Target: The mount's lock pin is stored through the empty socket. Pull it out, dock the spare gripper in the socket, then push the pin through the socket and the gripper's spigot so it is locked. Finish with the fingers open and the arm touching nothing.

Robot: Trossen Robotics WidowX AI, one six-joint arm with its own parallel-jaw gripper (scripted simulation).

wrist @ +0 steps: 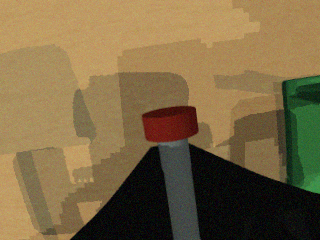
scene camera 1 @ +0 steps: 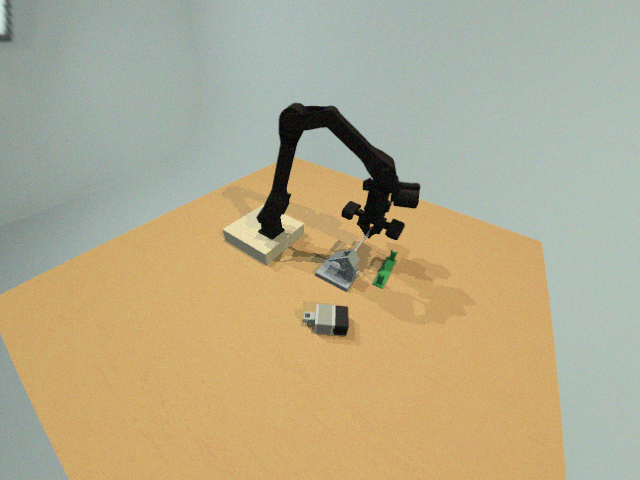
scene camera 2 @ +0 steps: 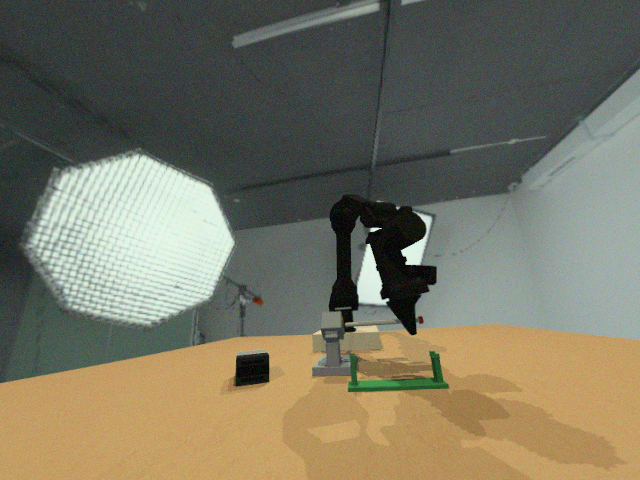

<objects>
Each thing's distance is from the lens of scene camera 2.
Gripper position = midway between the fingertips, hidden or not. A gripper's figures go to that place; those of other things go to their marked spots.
my gripper [scene camera 2: 413, 334]: 0.49 m
spare gripper [scene camera 2: 252, 367]: 0.46 m
grey mount [scene camera 2: 332, 327]: 0.46 m
</objects>
